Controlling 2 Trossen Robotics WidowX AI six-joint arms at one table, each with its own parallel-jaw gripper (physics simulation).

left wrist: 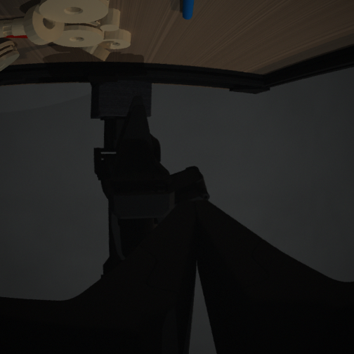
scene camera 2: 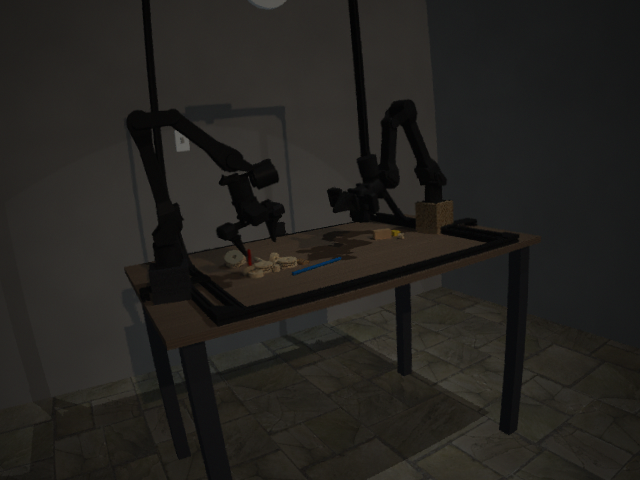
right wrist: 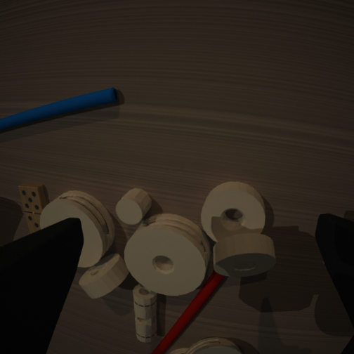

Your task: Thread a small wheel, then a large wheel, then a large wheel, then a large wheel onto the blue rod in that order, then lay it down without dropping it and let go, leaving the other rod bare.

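Frame: origin at the left arm's base, x ahead, y left, z up, level; centimetres.
Where they show: left gripper, fingertip midpoint: (scene camera 2: pixel 333 211); right gripper, fingertip midpoint: (scene camera 2: pixel 260 249); left arm's base, origin of the base link: (scene camera 2: pixel 433 201); right arm's base, origin of the base link: (scene camera 2: pixel 168 264).
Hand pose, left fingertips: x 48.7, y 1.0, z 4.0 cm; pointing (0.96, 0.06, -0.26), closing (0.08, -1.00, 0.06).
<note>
Things, the pixels of their top centre, and the offset from my left fingertips.
- blue rod, middle of its top: (scene camera 2: pixel 317 264) dx +8.0, dy +0.7, dz -14.0 cm
- red rod, middle of its top: (scene camera 2: pixel 249 258) dx +16.8, dy -23.3, dz -14.0 cm
- pale disc, middle of its top: (scene camera 2: pixel 233 251) dx +23.0, dy -21.6, dz -10.0 cm
- tan block, middle of its top: (scene camera 2: pixel 381 229) dx -29.3, dy -9.7, dz -11.9 cm
- yellow piece, middle of its top: (scene camera 2: pixel 394 230) dx -35.4, dy -9.4, dz -13.4 cm
The blue rod (scene camera 2: pixel 316 266) (left wrist: pixel 187 8) (right wrist: pixel 65 106) lies bare on the table. The red rod (scene camera 2: pixel 249 257) (right wrist: pixel 192 307) has its end beside the pale wheels. Large wheels (right wrist: pixel 160 252) (right wrist: pixel 82 227) and other round pieces, such as a holed wheel (right wrist: pixel 212 212), a tilted wheel (right wrist: pixel 245 254) and a small cylinder (right wrist: pixel 132 207), lie in a cluster. My left gripper (scene camera 2: pixel 337 207) (left wrist: pixel 193 212) is shut and empty, raised above the table, away from the blue rod. My right gripper (scene camera 2: pixel 260 248) (right wrist: pixel 202 230) is open and empty above the wheels.
A pale disc (scene camera 2: pixel 234 258) stands behind the cluster. A domino (right wrist: pixel 32 199) lies at its left edge in the right wrist view. A tan block (scene camera 2: pixel 382 234) and a yellow piece (scene camera 2: pixel 395 233) lie near the left arm's base. A black frame (scene camera 2: pixel 320 290) edges the table.
</note>
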